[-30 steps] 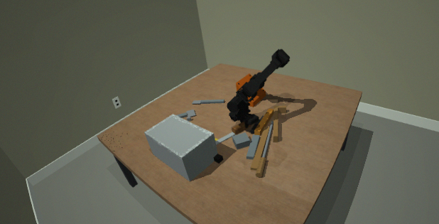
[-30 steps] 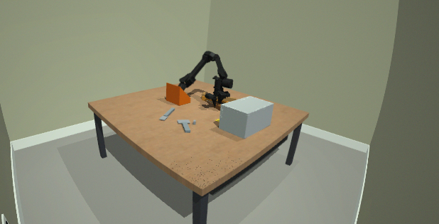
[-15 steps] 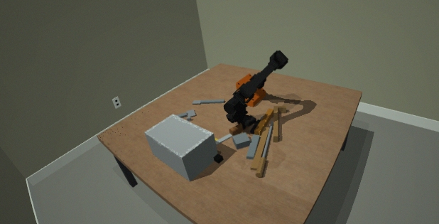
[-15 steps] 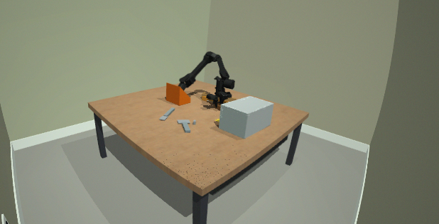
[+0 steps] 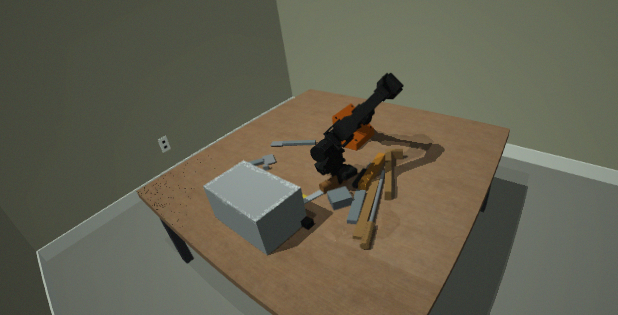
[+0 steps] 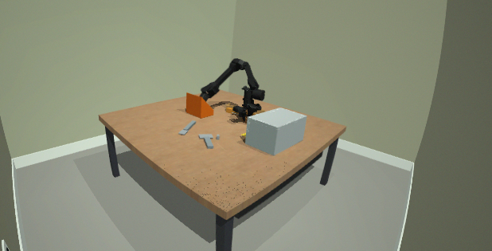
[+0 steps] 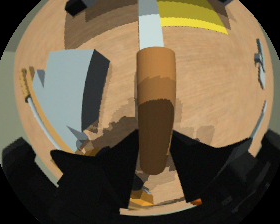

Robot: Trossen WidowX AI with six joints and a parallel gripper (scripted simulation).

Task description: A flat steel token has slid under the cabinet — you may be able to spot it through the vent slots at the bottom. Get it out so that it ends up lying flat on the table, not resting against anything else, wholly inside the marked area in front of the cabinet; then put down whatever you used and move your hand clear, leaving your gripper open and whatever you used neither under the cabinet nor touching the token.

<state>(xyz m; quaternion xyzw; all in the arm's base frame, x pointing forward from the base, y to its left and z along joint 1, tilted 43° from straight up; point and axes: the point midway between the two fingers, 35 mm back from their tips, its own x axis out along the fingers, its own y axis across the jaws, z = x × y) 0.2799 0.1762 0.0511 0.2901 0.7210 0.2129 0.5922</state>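
Now: the grey block 8 cm to the left of my gripper tip, 7 cm ahead of it and 1 cm above it. Also, from my gripper tip: wooden stick: 18 cm to the left, 4 cm ahead; orange bar: 13 cm behind, 7 cm to the left, 1 cm above; grey t-piece: 39 cm to the right, 10 cm ahead.
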